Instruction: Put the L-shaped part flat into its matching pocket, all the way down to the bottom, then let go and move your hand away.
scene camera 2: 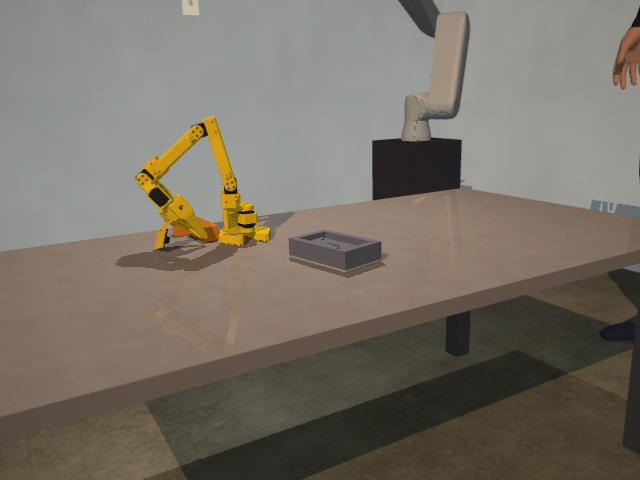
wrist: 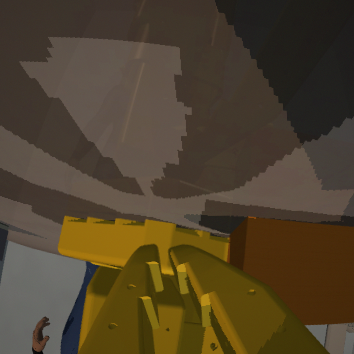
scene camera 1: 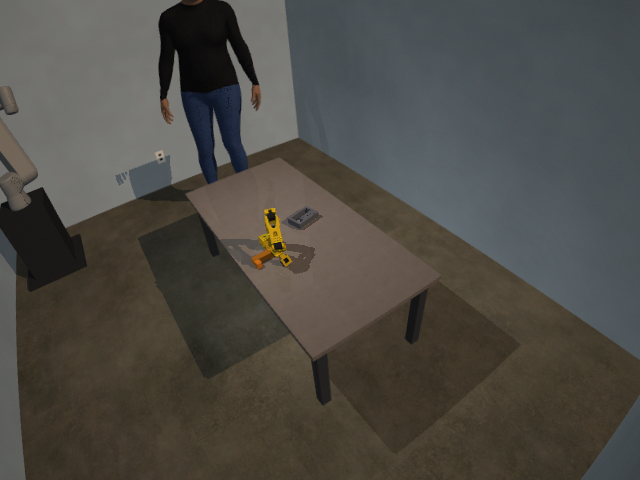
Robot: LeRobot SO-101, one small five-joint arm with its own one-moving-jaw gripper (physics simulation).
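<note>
The orange L-shaped part lies on the table beside the arm's base; its lower side is partly hidden by the arm in scene camera 2. My gripper is shut and empty, low by the table, with its tips close to the yellow base. In the wrist view both jaws show tips together, and the orange part is to the right of them, outside the jaws. The grey pocket block stands on the table on the other side of the base, its recess open upward with no orange part in it.
The yellow base stands between the orange part and the pocket block. The table has its long edge near the orange part in scene camera 1. A person and another robot arm stand beyond the table.
</note>
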